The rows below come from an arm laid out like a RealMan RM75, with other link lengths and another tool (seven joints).
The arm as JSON. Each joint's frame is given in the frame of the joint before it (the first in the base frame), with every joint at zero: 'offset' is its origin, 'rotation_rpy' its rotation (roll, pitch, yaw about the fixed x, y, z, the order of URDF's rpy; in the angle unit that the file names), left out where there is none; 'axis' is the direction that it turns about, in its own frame. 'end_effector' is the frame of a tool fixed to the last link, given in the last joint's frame.
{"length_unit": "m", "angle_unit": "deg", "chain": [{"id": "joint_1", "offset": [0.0, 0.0, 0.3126], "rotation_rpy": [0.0, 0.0, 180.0], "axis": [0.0, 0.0, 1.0]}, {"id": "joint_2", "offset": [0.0, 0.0, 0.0], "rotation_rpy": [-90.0, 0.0, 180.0], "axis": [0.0, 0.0, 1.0]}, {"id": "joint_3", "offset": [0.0, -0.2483, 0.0], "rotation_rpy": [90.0, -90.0, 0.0], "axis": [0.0, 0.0, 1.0]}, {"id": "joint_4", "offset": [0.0, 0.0, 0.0], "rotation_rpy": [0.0, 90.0, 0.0], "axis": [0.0, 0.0, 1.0]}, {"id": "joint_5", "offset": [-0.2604, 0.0, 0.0], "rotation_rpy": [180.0, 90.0, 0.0], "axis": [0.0, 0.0, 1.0]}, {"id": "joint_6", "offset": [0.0, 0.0, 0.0], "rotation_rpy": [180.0, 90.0, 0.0], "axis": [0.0, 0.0, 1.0]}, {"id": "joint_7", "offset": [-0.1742, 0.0, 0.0], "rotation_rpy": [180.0, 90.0, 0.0], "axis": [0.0, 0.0, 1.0]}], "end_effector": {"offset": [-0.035, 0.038, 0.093], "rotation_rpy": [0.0, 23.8, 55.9]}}
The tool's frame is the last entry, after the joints.
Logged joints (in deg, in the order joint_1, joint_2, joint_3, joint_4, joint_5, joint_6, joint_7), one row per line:
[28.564 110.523 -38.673 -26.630 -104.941 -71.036 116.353]
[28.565 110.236 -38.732 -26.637 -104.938 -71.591 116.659]
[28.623 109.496 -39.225 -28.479 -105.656 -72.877 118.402]
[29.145 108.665 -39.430 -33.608 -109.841 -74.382 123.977]
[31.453 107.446 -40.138 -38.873 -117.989 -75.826 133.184]
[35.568 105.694 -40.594 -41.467 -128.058 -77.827 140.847]
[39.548 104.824 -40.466 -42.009 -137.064 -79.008 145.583]
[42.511 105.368 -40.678 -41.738 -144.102 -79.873 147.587]
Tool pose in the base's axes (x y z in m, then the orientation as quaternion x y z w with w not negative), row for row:
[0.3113 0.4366 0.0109 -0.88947 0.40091 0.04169 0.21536]
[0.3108 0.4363 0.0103 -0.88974 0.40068 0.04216 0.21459]
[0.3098 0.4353 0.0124 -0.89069 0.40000 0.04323 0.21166]
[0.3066 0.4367 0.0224 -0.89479 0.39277 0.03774 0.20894]
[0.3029 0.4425 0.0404 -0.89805 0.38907 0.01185 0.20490]
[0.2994 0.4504 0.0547 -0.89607 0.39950 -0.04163 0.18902]
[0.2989 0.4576 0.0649 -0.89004 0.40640 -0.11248 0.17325]
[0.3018 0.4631 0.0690 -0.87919 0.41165 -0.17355 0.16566]
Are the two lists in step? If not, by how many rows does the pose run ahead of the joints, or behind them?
The pose runs 1 row behind the joints: the pose in row i belongs to the joints in row i - 1.
